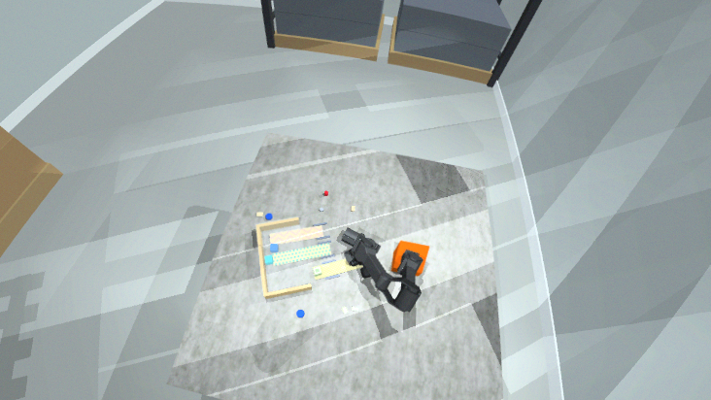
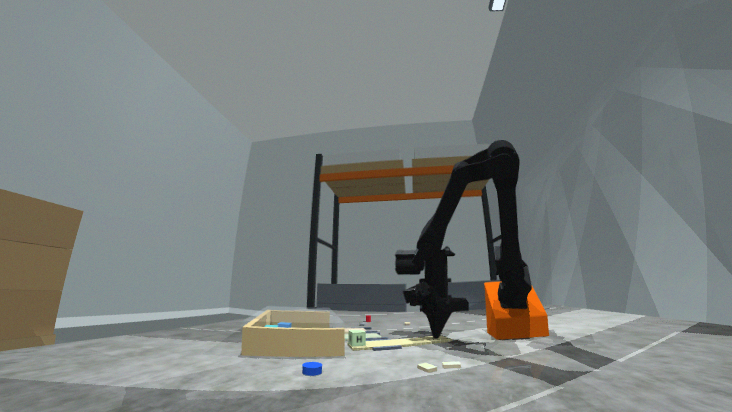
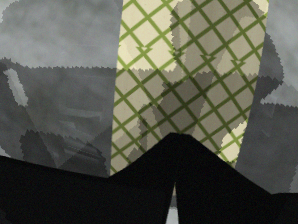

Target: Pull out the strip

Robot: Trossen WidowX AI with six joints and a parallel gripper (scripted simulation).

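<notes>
My gripper tip is 8 cm short of the yellow-green cross-hatched strip and 5 cm to the right of it. Round my gripper tip: labelled cube: 16 cm ahead, 11 cm to the left, 2 cm above; red peg: 29 cm to the right, 26 cm ahead, 1 cm above.
</notes>
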